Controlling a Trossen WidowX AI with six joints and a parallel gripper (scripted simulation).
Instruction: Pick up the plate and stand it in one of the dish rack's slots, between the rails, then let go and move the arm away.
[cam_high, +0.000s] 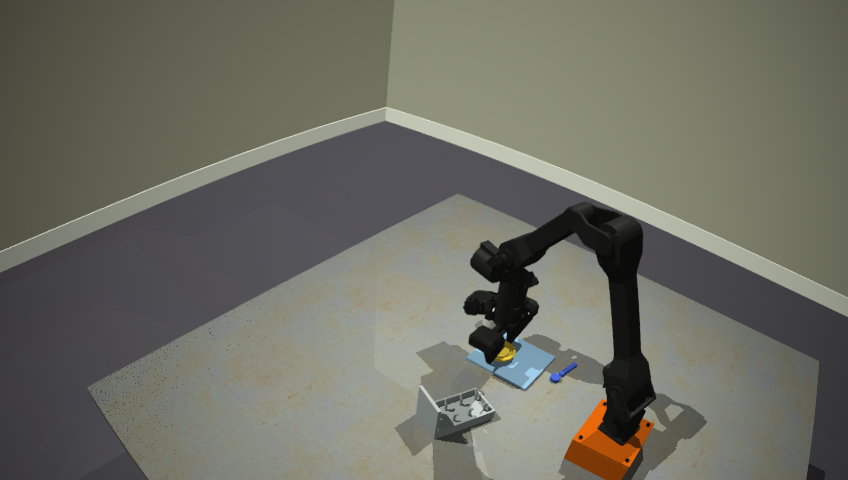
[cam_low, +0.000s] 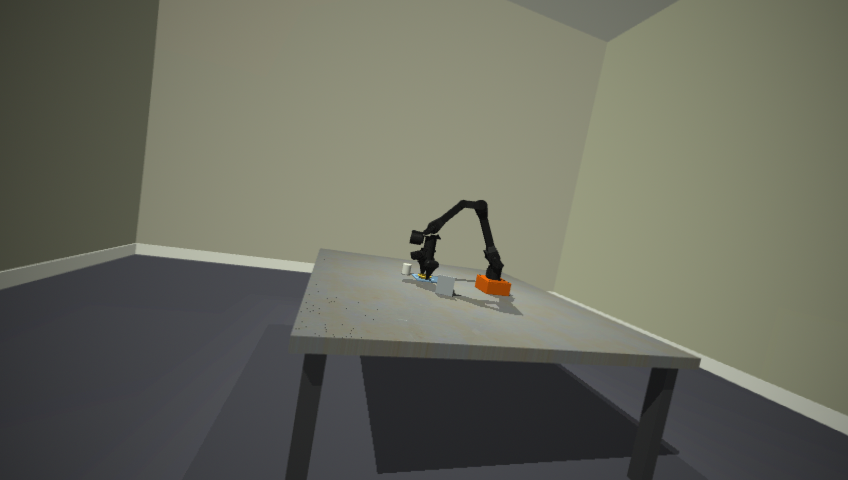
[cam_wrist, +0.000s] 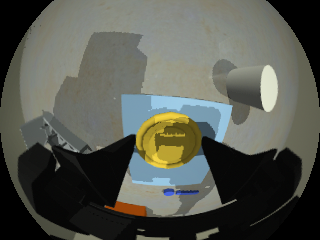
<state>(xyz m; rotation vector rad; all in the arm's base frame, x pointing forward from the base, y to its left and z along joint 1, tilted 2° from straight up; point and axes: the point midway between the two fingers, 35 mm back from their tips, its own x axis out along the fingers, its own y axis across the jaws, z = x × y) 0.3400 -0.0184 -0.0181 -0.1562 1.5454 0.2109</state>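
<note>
My gripper tip is now 3 cm past the light blue mat, 2 cm to the left of it and 1 cm above it. From my gripper tip the other things lie so: yellow plate (1 cm above); then blue spoon (13 cm behind, 7 cm to the right, 1 cm below); then white cup (9 cm ahead, 7 cm to the right, 2 cm above).
</note>
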